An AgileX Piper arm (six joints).
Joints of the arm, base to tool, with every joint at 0 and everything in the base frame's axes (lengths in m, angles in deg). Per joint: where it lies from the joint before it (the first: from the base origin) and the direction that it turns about. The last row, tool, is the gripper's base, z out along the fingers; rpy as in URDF.
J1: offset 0 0 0.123 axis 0 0 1
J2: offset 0 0 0 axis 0 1 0
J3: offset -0.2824 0 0.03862 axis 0 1 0
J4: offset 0.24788 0 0.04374 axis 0.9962 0 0.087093
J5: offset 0 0 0 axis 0 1 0
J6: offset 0.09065 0 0.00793 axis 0.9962 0 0.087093
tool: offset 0 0 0 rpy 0 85 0
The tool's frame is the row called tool.
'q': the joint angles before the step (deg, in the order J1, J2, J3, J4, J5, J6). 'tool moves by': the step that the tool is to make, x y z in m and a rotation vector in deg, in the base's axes. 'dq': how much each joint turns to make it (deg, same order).
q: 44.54, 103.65, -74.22, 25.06, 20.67, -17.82
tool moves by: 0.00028, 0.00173, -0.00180, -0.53, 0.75, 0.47
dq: 0.06, 0.53, -0.57, -0.05, 1.04, 0.01
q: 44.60, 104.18, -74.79, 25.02, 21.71, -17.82
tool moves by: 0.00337, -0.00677, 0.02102, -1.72, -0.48, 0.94
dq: -1.09, -1.53, -3.13, -4.32, 5.59, 2.30
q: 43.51, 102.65, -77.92, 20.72, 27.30, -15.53
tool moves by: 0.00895, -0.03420, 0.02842, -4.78, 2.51, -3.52
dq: -4.36, -3.53, -3.11, -7.07, 11.24, 5.89
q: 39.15, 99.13, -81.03, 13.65, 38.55, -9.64
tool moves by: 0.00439, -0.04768, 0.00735, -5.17, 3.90, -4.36
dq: -6.16, -3.90, 1.95, -2.67, 8.24, 0.61
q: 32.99, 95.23, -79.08, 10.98, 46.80, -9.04
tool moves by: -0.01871, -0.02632, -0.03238, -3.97, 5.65, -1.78
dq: -1.98, -3.20, 10.17, -0.30, -0.06, -0.16
